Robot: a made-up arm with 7 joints.
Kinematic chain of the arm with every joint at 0, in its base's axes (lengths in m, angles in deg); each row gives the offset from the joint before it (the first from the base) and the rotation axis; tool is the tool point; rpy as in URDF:
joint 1: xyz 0 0 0.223 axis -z
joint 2: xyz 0 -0.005 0.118 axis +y
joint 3: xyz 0 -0.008 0.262 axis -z
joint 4: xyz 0 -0.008 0.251 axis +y
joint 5: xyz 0 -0.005 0.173 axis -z
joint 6: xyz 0 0 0.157 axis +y
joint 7: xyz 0 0 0.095 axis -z
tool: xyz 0 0 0 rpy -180 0 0
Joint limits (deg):
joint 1: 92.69..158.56
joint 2: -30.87..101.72
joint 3: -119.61..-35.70
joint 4: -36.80..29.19
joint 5: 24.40..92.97
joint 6: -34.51..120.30
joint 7: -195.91..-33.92
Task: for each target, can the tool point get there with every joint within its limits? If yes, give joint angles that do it. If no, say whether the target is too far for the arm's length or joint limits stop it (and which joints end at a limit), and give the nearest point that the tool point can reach.
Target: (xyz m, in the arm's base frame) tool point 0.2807 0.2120 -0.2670
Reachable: no: joint limits stop it (at a limit: joint 1, joint 2, joint 4, joint 5, joint 6) | nearest point 0.0397 -0.6717 0.0078 | short by 0.956 m
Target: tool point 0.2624 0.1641 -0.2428
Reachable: no: joint limits stop it (at a limit: joint 1, joint 2, joint 4, joint 5, joint 6) | nearest point 0.0394 -0.6716 0.0077 | short by 0.901 m
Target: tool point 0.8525 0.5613 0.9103
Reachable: no: too far | nearest point 0.5247 0.3708 0.9258 | short by 0.379 m
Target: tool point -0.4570 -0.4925 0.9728
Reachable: yes | joints 142.95 42.32 -68.68 20.00 71.69 -0.74 -87.76
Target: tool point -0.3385 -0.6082 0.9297
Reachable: yes | joints 119.51 45.11 -85.14 -1.74 58.60 47.05 -180.02
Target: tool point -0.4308 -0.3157 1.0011
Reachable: yes | joints 130.05 34.55 -60.35 -18.17 70.04 89.20 -147.29
